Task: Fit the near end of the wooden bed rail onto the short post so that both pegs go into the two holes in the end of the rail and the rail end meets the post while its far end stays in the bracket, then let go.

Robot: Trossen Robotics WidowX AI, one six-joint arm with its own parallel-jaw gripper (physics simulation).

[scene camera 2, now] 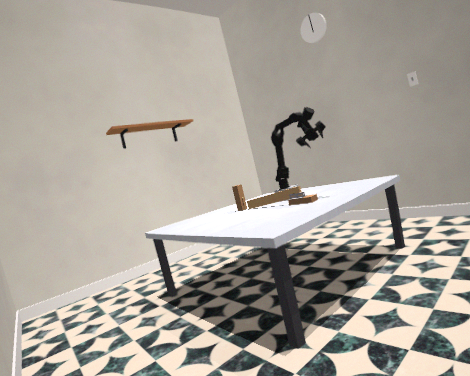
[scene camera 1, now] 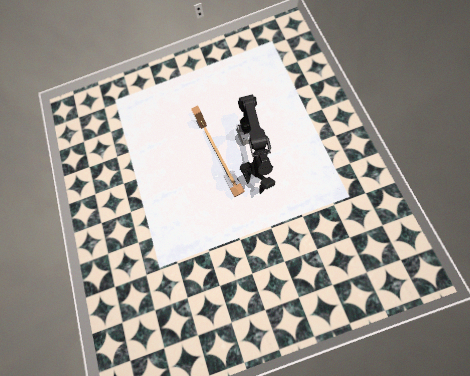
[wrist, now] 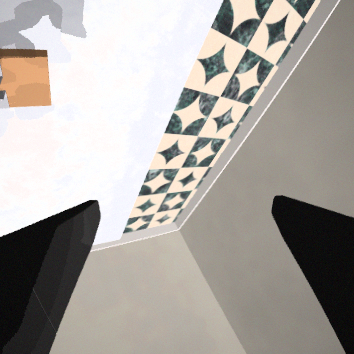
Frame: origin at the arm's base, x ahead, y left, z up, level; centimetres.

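Seen in the pictures: gripper, fingertip midpoint: [scene camera 2: 316, 142] [scene camera 1: 254, 188] [wrist: 187, 206]; arm's base, origin of the base link: [scene camera 2: 284, 188] [scene camera 1: 247, 128].
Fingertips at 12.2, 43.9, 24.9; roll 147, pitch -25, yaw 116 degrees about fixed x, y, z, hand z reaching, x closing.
Pixels of each thing's top centre, then the offset from my fingertips to it, as dx, dy, dz. "*": a spot on its surface instead. Level surfaces: height alone.
- upright wooden post, surface spot: [scene camera 2: 239, 197] [scene camera 1: 197, 121] * +17.6, -60.3, -23.4
- bracket's flat wooden block, surface spot: [wrist: 30, 82] [scene camera 1: 237, 190] * +7.8, -7.3, -29.3
- white table, its level: dz -32.8
The upright wooden post [scene camera 1: 200, 119] [scene camera 2: 239, 197] stands on the table. The long thin wooden bed rail [scene camera 1: 218, 153] [scene camera 2: 274, 197] runs from beside the post to the bracket's flat wooden block [scene camera 1: 237, 190] [scene camera 2: 303, 200] [wrist: 30, 82]. Grey parts show by the block in scene view 2 and at the left edge of the wrist view. The rail's post end lies low, close to the post; its other end looks raised. Pegs, holes and any small gap are too small to tell. My gripper [scene camera 1: 255, 186] [scene camera 2: 316, 141] [wrist: 187, 206] is open and empty, high above the table, off to the bracket's side.
The white table [scene camera 1: 175, 225] [scene camera 2: 215, 232] carries the parts and my arm's base. The black arm [scene camera 1: 256, 125] [scene camera 2: 280, 155] rises beside the rail and bends over above the table. A wooden wall shelf [scene camera 2: 150, 127] and a clock [scene camera 2: 313, 28] hang on the walls.
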